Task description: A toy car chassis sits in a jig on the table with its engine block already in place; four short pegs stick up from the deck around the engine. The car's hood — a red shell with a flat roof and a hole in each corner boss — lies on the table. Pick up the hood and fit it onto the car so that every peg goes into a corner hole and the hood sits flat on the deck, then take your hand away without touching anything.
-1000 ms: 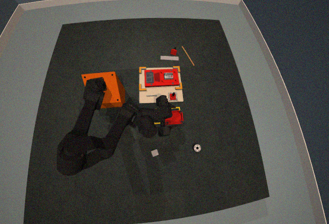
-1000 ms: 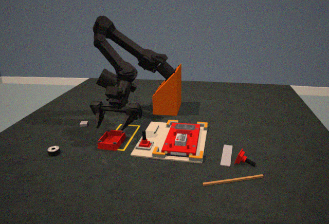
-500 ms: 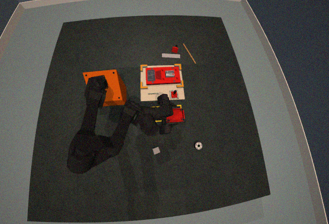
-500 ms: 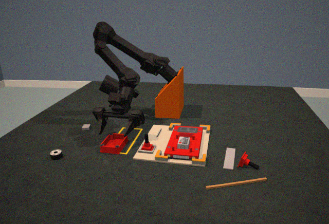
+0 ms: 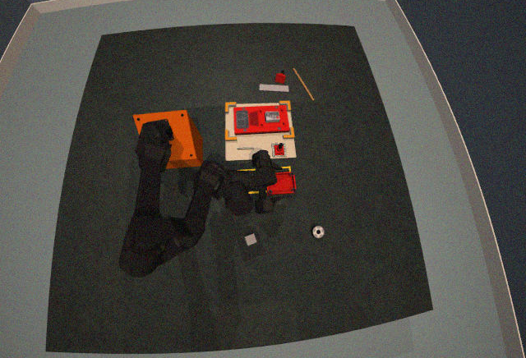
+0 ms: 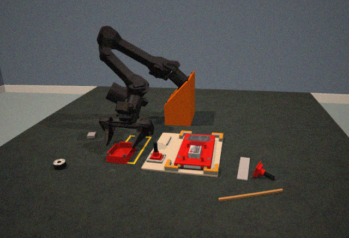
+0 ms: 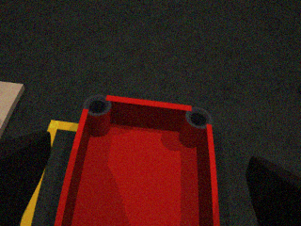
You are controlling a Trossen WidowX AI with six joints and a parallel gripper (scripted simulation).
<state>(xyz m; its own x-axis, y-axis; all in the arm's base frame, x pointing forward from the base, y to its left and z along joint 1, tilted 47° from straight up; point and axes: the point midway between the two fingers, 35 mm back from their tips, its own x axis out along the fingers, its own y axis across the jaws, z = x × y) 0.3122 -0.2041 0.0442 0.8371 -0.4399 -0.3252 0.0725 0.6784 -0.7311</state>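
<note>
Now: the red hood 30 mm below my gripper tip and 10 mm behind it. Also, from my gripper tip: grey engine block 250 mm to the left, 10 mm below; then wooden stick 400 mm to the left, 160 mm ahead, 30 mm below; then white bar 390 mm to the left, 40 mm ahead, 30 mm below.
</note>
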